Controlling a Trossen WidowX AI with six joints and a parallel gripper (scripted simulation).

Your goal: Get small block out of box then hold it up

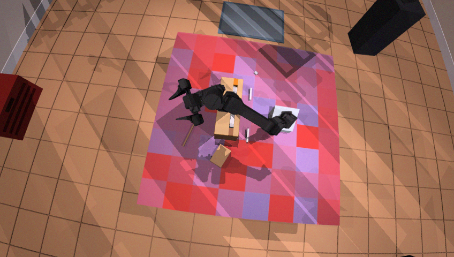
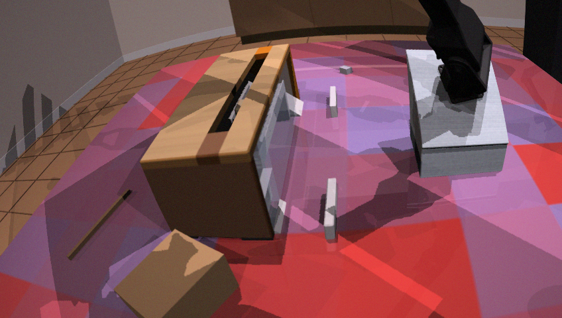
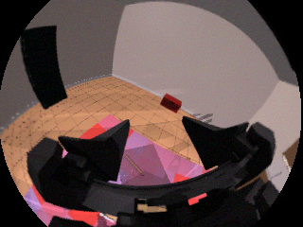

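Now: gripper tip 280 mm past the tan block, 150 mm to the left of it and 400 mm above it. Also, from my gripper tip: thin wooden stick: 20 mm to the right, 480 mm below; then grey cube: 470 mm behind, 480 mm to the right, 480 mm below; then wooden box: 300 mm behind, 170 mm to the right, 420 mm below.
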